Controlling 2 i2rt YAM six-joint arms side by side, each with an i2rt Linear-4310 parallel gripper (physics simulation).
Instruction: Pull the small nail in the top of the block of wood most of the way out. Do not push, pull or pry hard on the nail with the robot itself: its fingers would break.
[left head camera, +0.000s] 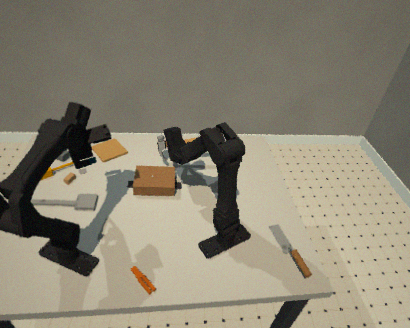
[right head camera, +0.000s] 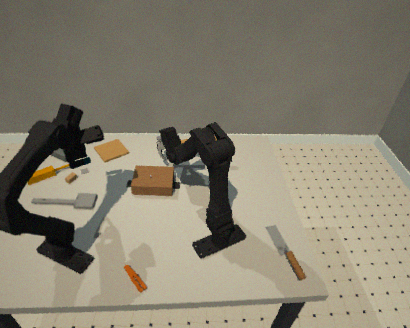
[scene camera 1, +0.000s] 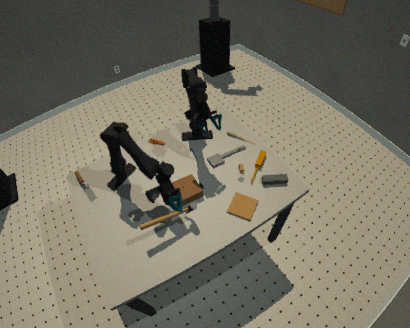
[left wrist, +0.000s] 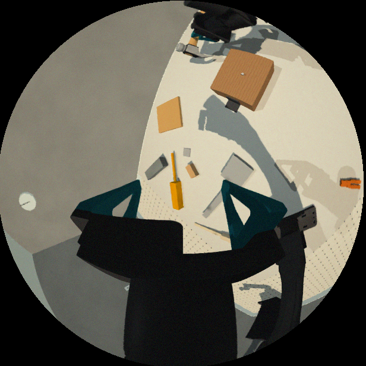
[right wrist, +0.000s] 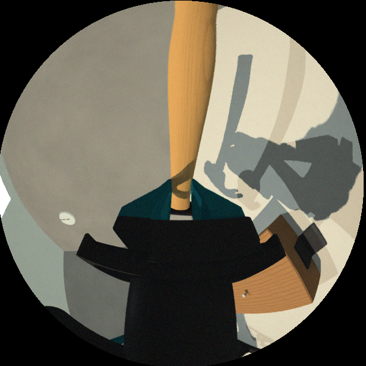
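Where they show: left gripper, fingertip midpoint: (scene camera 1: 213, 132); right gripper, fingertip midpoint: (scene camera 1: 180, 212); left arm's base, link origin: (left head camera: 69, 257) (right head camera: 65, 255) (scene camera 1: 197, 136); right arm's base, link origin: (left head camera: 224, 241) (right head camera: 219, 241) (scene camera 1: 122, 176).
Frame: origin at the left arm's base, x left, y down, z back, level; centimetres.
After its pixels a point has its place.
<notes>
The brown wood block (left head camera: 154, 189) {x -12.2, y -3.8, z -38.4 cm} (right head camera: 152, 189) {x -12.3, y -3.7, z -38.4 cm} (scene camera 1: 190, 188) {x -5.3, y -5.3, z -44.5 cm} (left wrist: 240, 87) (right wrist: 277, 297) lies on the table between two dark side stops. The small nail (left head camera: 152, 176) {x -8.9, y -5.9, z -42.9 cm} (right head camera: 151, 176) {x -8.8, y -5.9, z -42.8 cm} (left wrist: 242, 74) (right wrist: 245, 293) stands in its top. My right gripper (scene camera 1: 175, 202) (right wrist: 181, 183) is shut on the wooden handle of the claw hammer (left head camera: 161, 145) {x -5.3, y -10.9, z -57.8 cm} (right head camera: 160, 146) {x -5.3, y -10.5, z -57.6 cm} (scene camera 1: 160, 219) {x -18.7, y -14.2, z -66.6 cm} (left wrist: 190, 49) (right wrist: 192, 80), near the head. The hammer hangs above the table beyond the block in the head views, its head apart from the nail. My left gripper (scene camera 1: 210, 125) {x 8.5, y -25.6, z -25.6 cm} (left wrist: 181, 184) is open and empty, high over the left side.
A yellow screwdriver (right head camera: 42, 175) {x 34.6, y -2.4, z -25.0 cm} (left wrist: 176, 195), a grey flat-headed tool (left head camera: 87, 201) {x 9.0, y -1.6, z -22.6 cm} (scene camera 1: 216, 160) {x 10.2, y -1.6, z -23.6 cm}, a tan square (left head camera: 110, 149) {x 20.2, y -1.2, z -54.9 cm} (scene camera 1: 243, 206) {x 21.0, y -1.2, z -55.5 cm} and a grey block (scene camera 1: 275, 179) {x 41.0, y -3.4, z -42.0 cm} (left wrist: 156, 167) lie left of the block in the head views. An orange clip (left head camera: 143, 280) {x -27.2, y -1.0, z -2.4 cm} and a wooden-handled scraper (left head camera: 301, 263) {x -74.0, y -3.8, z -29.0 cm} lie nearer.
</notes>
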